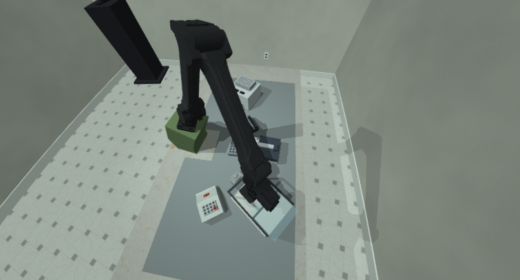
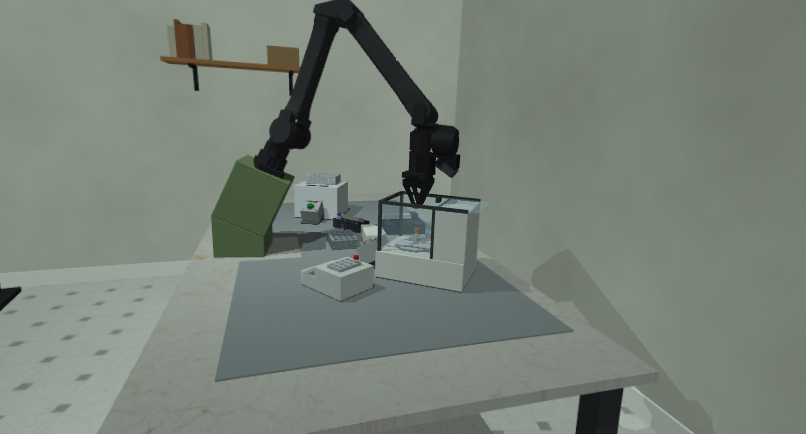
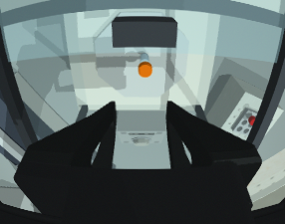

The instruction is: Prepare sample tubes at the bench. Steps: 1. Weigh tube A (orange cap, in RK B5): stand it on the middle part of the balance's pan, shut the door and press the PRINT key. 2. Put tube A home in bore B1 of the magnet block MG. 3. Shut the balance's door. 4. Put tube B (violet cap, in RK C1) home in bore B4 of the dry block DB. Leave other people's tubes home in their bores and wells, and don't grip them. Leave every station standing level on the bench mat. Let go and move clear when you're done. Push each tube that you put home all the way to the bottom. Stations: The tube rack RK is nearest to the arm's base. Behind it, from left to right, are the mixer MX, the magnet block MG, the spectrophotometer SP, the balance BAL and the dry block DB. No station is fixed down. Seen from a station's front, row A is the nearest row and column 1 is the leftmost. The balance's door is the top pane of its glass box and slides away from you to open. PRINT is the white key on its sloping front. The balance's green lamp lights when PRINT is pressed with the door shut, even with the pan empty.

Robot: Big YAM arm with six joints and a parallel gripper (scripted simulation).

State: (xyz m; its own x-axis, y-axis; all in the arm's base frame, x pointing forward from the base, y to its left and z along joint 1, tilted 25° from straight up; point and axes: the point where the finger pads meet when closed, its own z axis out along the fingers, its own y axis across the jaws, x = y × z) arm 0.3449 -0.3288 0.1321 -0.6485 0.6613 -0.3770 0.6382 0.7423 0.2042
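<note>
Right now my hand is 6 cm short of the balance door, 6 cm to the left of it and 2 cm below it. Round my hand: red-capped tube (19 cm behind, 6 cm to the right, 13 cm below); balance pan (12 cm below); dry block DB (24 cm behind, 3 cm to the right, 16 cm below).
</note>
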